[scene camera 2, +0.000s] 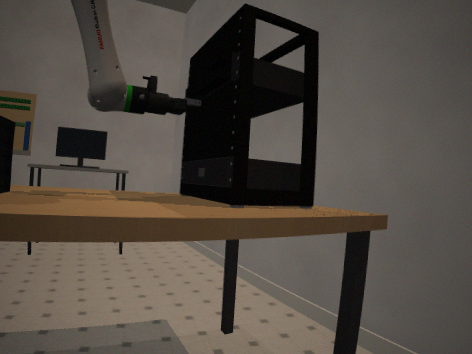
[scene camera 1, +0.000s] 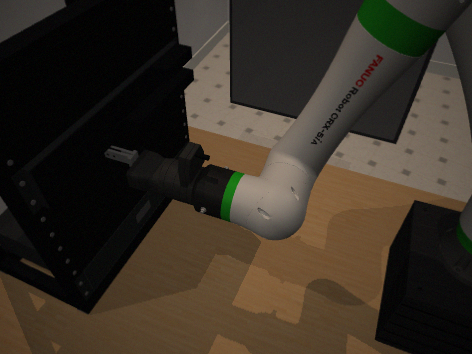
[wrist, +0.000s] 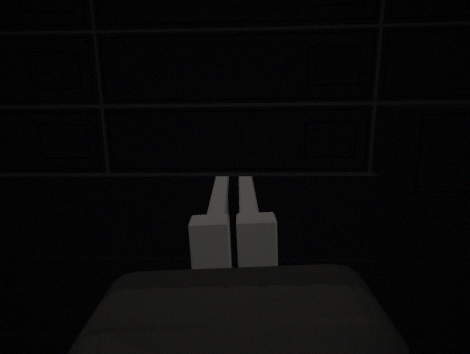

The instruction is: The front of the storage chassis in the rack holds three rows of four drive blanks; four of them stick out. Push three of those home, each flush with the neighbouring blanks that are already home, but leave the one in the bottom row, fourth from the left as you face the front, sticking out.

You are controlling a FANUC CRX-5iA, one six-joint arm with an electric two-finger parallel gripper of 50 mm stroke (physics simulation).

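Frame: origin at the arm's base, x back, y right, z up, level; centimetres.
Seen in the pictures: gripper, between the fingertips: (scene camera 2: 200, 103) (scene camera 1: 106, 150) (wrist: 234, 194).
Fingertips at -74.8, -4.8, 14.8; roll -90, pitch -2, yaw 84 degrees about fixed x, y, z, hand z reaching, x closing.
Note:
Offsets run from my fingertips to a thing's top centre, as dx, dy, dz. "spot": to the spot under its first point.
The wrist view shows dark drive blanks divided by thin grey seams. A bottom-row blank @[-4.7, +0.8, +4.0] (wrist: 225, 142) is in the middle, with a middle-row blank @[-4.7, +0.8, +6.9] (wrist: 225, 67) above it. The lower right blank @[spot: +5.7, +5.8, +2.8] (wrist: 442, 150) looks larger and reaches lower than its neighbours, as if it sticks out. Depth of the others is too dark to judge. My gripper (scene camera 1: 106, 152) (scene camera 2: 200, 103) (wrist: 234, 194) is shut and empty. Its tips appear at the lower edge of the middle bottom blank; contact cannot be told. The chassis front is almost black in both scene views.
The black rack (scene camera 1: 60, 248) (scene camera 2: 241, 150) stands on the wooden table (scene camera 1: 280, 255) (scene camera 2: 150, 227). A lower panel @[+0.0, +5.7, -21.2] (scene camera 2: 215, 172) with a small grey label is below my gripper. Rack ledges @[spot: +7.9, +21.9, +3.9] (scene camera 1: 182, 80) protrude above it. A black pedestal (scene camera 1: 400, 280) stands at the right in the first scene view.

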